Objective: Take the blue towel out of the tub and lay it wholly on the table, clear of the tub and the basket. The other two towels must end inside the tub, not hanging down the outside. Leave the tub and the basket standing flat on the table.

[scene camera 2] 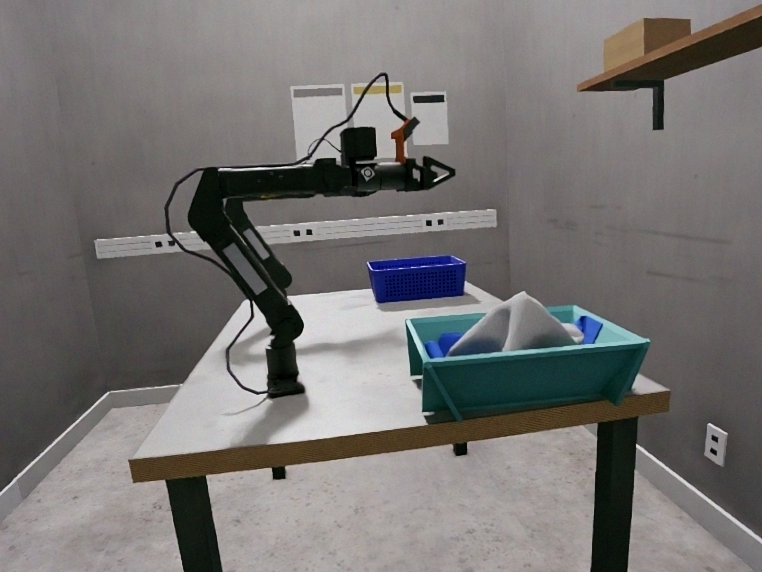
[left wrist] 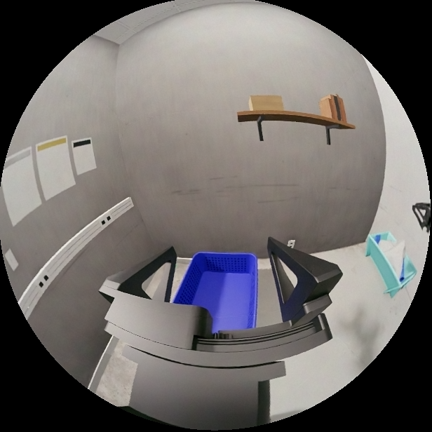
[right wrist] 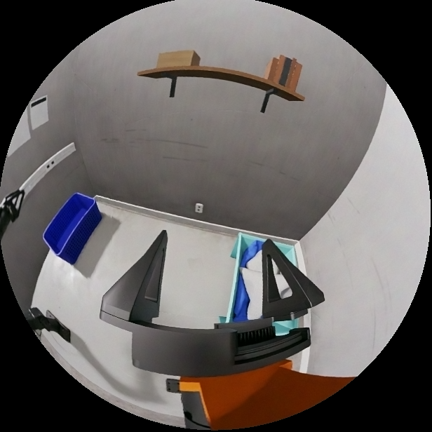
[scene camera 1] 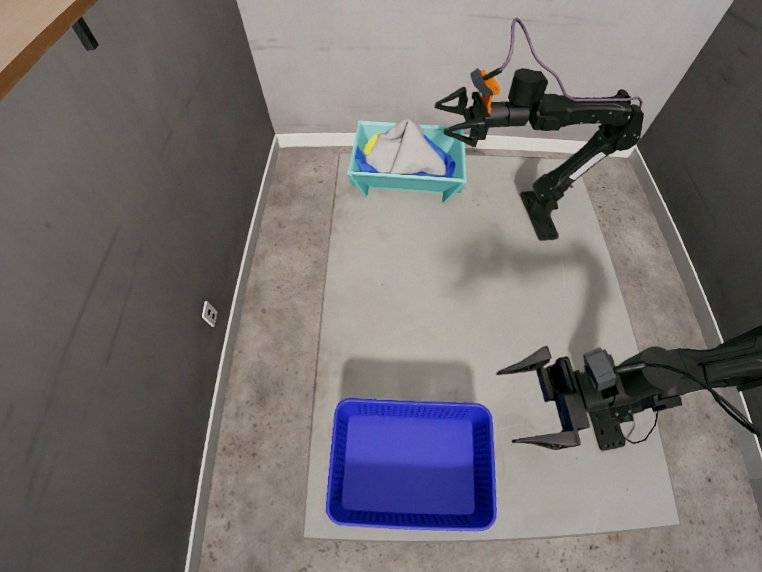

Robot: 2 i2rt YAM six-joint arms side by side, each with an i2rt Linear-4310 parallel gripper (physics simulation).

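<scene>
The turquoise tub [scene camera 1: 406,181] [scene camera 2: 523,382] [right wrist: 234,250] stands at the table's far end in scene camera 1. A grey towel [scene camera 1: 406,150] [scene camera 2: 513,329] [right wrist: 252,292] is heaped in it, peaking above the rim. A blue towel [scene camera 1: 363,161] [scene camera 2: 589,329] [right wrist: 242,295] lies mostly under the grey one, showing at both ends. A bit of yellow towel [scene camera 1: 371,143] shows beside the grey; the rest is hidden. My right gripper [scene camera 1: 441,118] [scene camera 2: 454,172] [right wrist: 218,238] is open and empty, raised above the tub's height. My left gripper [scene camera 1: 505,406] [left wrist: 219,247] is open and empty, beside the basket in scene camera 1.
The blue basket [scene camera 1: 412,407] [scene camera 2: 418,283] [right wrist: 75,220] stands upright and empty at the table's other end. The tub stands close to the table edge [scene camera 2: 393,434]. A wall shelf [scene camera 2: 677,58] holding a box [scene camera 2: 661,35] hangs high above.
</scene>
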